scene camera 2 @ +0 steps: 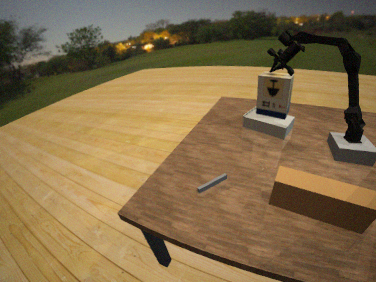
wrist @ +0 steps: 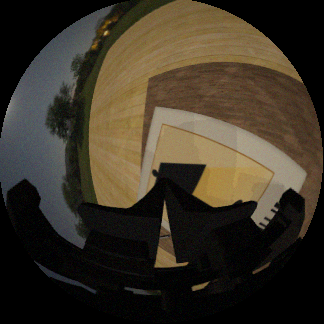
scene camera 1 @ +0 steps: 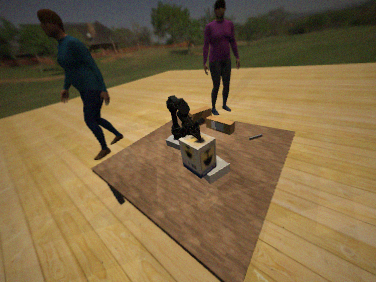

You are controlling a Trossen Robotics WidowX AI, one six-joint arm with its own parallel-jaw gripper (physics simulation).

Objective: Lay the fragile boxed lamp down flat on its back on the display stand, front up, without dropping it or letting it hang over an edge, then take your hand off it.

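The boxed lamp stands upright on the display stand, a low pale block. Its sides are white with a dark lamp picture and a blue bottom band. In scene camera 1 its base covers part of the stand, and whether it overhangs there cannot be told. In the wrist view a pale face of the box with a yellow panel lies beyond the fingertips. My gripper is shut and empty, with its tips at the box's top. Whether they touch it cannot be told.
Brown boxes lie on the brown table. A thin grey bar lies near them. The arm's pale base is beside the stand. Two people stand beyond the table.
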